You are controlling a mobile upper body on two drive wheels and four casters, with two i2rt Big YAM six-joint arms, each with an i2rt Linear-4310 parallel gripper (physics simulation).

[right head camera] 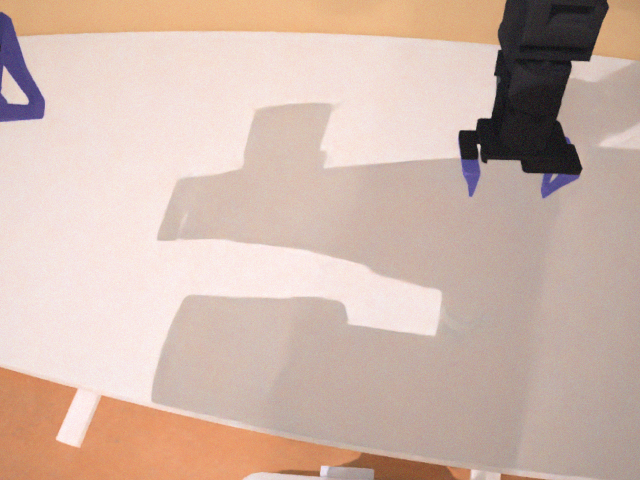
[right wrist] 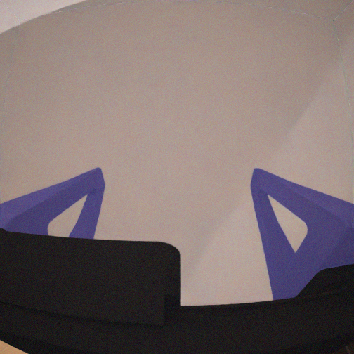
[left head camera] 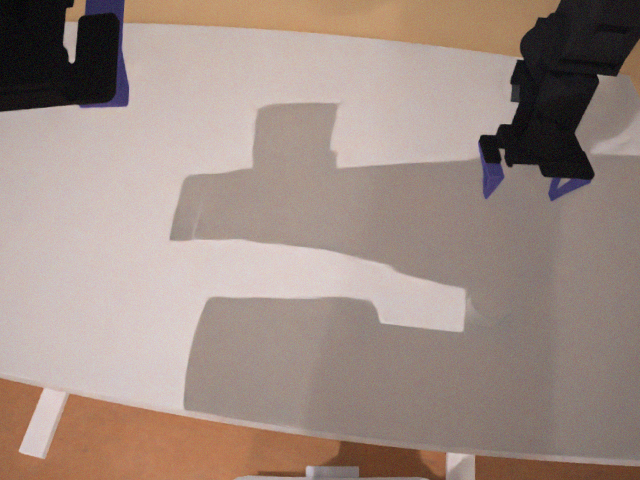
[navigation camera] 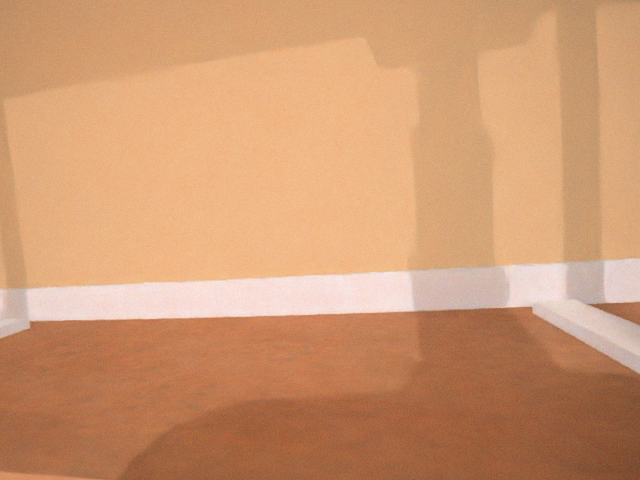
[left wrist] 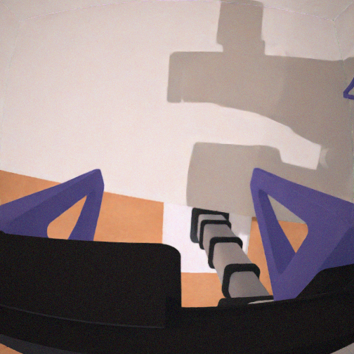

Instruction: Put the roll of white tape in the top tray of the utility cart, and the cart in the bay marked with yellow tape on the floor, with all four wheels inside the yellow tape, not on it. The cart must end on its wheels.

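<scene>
A faint, pale round shape, which looks like the roll of white tape (left head camera: 488, 307) (right head camera: 462, 314) (left wrist: 325, 156), lies on the white table, mostly in shadow. My right gripper (left head camera: 519, 197) (right head camera: 507, 196) (right wrist: 177, 176) is open and empty above the table, farther up the picture than the roll in both head views. The roll does not show in the right wrist view. My left gripper (left wrist: 176, 176) is open and empty; in the head views it is partly cut off at the upper left. The utility cart and the yellow-taped bay do not show.
The white table (left head camera: 77, 206) (right head camera: 77, 206) (left wrist: 75, 100) spans the head views, with the wall (left head camera: 258, 23) (navigation camera: 232, 180) behind it. White table feet (left head camera: 43, 423) (right head camera: 78, 417) (navigation camera: 599, 335) rest on the brown floor (navigation camera: 206, 361). A grey, black-banded column (left wrist: 227, 250) shows in the left wrist view.
</scene>
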